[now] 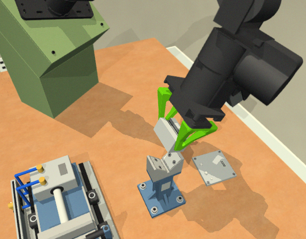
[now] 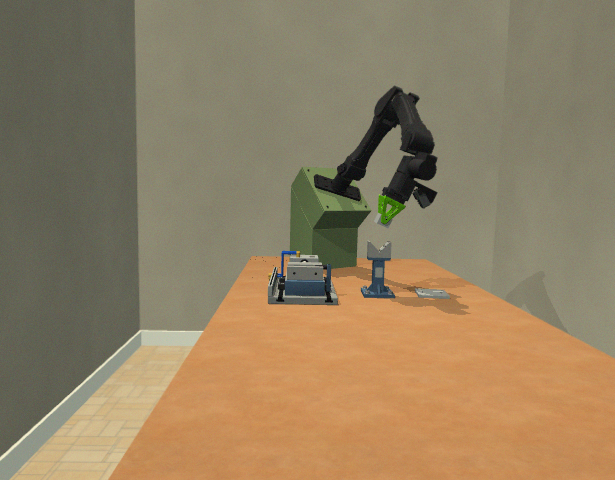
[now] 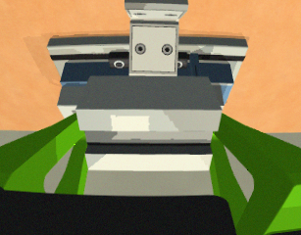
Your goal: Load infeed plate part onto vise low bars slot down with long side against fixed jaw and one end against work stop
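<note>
My hand is right at the grey part. Round my hand: moving jaw (23 cm to the right, 15 cm below, 1 cm ahead); then work stop (19 cm to the right, 14 cm below, 5 cm ahead); then white cylinder rod (23 cm to the right, 15 cm below, 5 cm behind).
</note>
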